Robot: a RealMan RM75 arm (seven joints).
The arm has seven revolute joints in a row. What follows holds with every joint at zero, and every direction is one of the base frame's. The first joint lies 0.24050 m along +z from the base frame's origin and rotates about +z. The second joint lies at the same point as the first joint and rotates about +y. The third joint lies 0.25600 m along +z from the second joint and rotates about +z. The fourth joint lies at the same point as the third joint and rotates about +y. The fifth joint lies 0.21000 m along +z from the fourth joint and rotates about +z. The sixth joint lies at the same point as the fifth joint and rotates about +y. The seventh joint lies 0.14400 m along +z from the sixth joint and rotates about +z. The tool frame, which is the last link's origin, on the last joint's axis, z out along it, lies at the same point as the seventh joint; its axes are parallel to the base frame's.
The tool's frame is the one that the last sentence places.
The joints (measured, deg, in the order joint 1, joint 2, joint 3, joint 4, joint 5, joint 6, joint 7), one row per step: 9.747, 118.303, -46.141, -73.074, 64.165, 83.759, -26.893; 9.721, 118.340, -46.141, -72.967, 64.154, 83.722, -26.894; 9.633, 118.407, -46.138, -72.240, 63.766, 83.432, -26.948; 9.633, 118.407, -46.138, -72.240, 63.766, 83.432, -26.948; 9.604, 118.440, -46.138, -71.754, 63.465, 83.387, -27.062; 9.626, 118.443, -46.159, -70.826, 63.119, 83.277, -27.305; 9.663, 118.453, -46.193, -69.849, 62.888, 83.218, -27.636; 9.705, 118.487, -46.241, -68.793, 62.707, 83.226, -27.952; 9.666, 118.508, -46.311, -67.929, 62.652, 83.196, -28.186; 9.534, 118.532, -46.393, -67.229, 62.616, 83.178, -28.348; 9.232, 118.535, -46.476, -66.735, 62.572, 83.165, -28.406
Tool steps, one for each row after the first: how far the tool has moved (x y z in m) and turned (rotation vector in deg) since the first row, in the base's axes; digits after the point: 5 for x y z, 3 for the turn. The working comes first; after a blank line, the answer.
Tool pose at each row, in the base's axes (x y z in m, rotation vector in deg; the steps are taken from these numbers as rounded here): 0.31229, 0.28888, 0.09850, -106.627, 105.610, 37.271; 0.31267, 0.28865, 0.09800, -106.531, 105.767, 37.297; 0.31599, 0.28744, 0.09552, -105.898, 106.608, 36.916; 0.31599, 0.28744, 0.09552, -105.898, 106.608, 36.916; 0.31798, 0.28647, 0.09368, -105.694, 107.145, 36.537; 0.32100, 0.28528, 0.09067, -105.443, 107.989, 36.068; 0.32365, 0.28406, 0.08741, -105.343, 108.806, 35.712; 0.32613, 0.28262, 0.08363, -105.290, 109.779, 35.426; 0.32828, 0.28115, 0.08058, -105.159, 110.622, 35.280; 0.33039, 0.27934, 0.07797, -104.952, 111.424, 35.136; 0.33291, 0.27683, 0.07612, -104.550, 112.209, 34.930

0.00038, -0.00023, -0.00050, -0.026, 0.081, -0.109; 0.00370, -0.00144, -0.00298, -0.282, 0.166, -0.872; 0.00370, -0.00144, -0.00298, -0.282, 0.166, -0.872; 0.00569, -0.00241, -0.00482, -0.605, 0.183, -1.262; 0.00871, -0.00360, -0.00783, -1.110, 0.307, -1.803; 0.01136, -0.00482, -0.01109, -1.646, 0.522, -2.214; 0.01384, -0.00626, -0.01487, -2.274, 0.881, -2.630; 0.01599, -0.00773, -0.01792, -2.737, 1.238, -3.020; 0.01810, -0.00954, -0.02053, -3.137, 1.558, -3.440; 0.02062, -0.01205, -0.02238, -3.445, 1.791, -3.987
